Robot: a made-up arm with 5 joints.
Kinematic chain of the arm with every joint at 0, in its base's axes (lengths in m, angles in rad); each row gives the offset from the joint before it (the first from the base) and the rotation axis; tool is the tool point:
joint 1: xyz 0 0 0.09 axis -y
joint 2: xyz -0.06 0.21 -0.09 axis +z
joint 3: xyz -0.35 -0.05 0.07 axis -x
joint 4: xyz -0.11 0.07 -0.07 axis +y
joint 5: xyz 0 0.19 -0.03 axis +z
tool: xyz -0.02 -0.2 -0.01
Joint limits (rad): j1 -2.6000..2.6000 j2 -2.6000..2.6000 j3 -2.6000..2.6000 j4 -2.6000..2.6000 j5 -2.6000..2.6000
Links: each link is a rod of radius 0.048 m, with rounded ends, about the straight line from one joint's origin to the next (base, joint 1, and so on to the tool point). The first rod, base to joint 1, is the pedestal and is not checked.
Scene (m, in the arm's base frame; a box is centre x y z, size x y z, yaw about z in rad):
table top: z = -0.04
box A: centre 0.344 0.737 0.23 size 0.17 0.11 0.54 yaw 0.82
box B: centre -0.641 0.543 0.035 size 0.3 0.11 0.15 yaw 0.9
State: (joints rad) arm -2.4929 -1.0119 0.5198 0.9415 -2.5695
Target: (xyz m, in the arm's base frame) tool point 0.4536 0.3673 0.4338
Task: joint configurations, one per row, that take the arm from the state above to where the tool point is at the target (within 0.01 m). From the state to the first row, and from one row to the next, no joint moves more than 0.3 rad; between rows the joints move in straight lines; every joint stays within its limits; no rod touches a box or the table.
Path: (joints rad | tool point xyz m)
1: -2.4257 -0.7453 0.5808 1.1643 -2.4237 | 0.0305 0.8103 0.4277
2: -2.3585 -0.4787 0.6418 1.3871 -2.2780 | 0.1197 0.7269 0.5125
3: -2.2913 -0.2121 0.7027 1.6098 -2.1322 | 0.1667 0.6080 0.5816
4: -2.4187 0.0129 0.5776 1.6975 -1.8884 | 0.3336 0.5040 0.5285
5: -2.5460 0.2380 0.4525 1.7853 -1.6446 | 0.4536 0.3673 0.4338

